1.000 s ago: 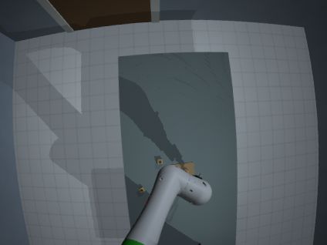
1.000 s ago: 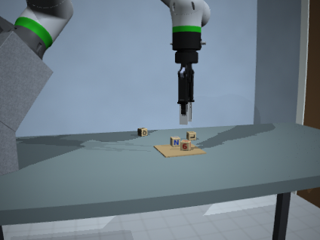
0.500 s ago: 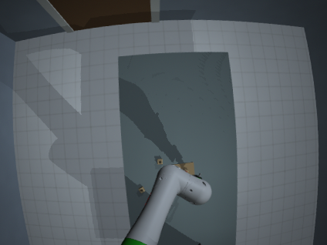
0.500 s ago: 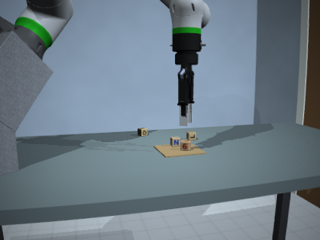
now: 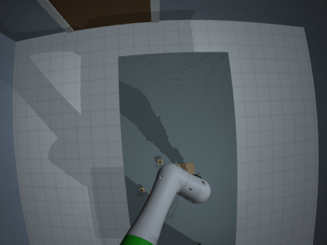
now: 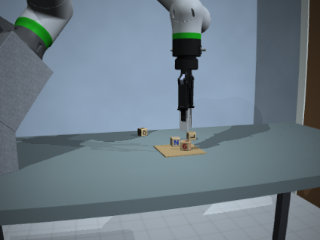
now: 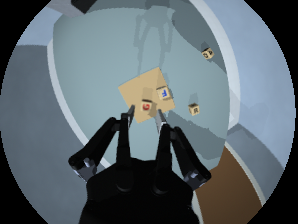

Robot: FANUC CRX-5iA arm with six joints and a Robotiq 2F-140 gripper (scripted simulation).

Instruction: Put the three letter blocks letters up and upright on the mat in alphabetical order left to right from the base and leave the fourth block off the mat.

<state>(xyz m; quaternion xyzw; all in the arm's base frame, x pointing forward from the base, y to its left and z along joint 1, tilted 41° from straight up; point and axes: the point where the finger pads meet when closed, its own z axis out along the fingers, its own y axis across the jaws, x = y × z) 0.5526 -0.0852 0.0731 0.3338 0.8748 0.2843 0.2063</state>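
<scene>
Right now the tan mat is 100 mm below my hand, 20 mm behind it and 10 mm to the left of it.
</scene>
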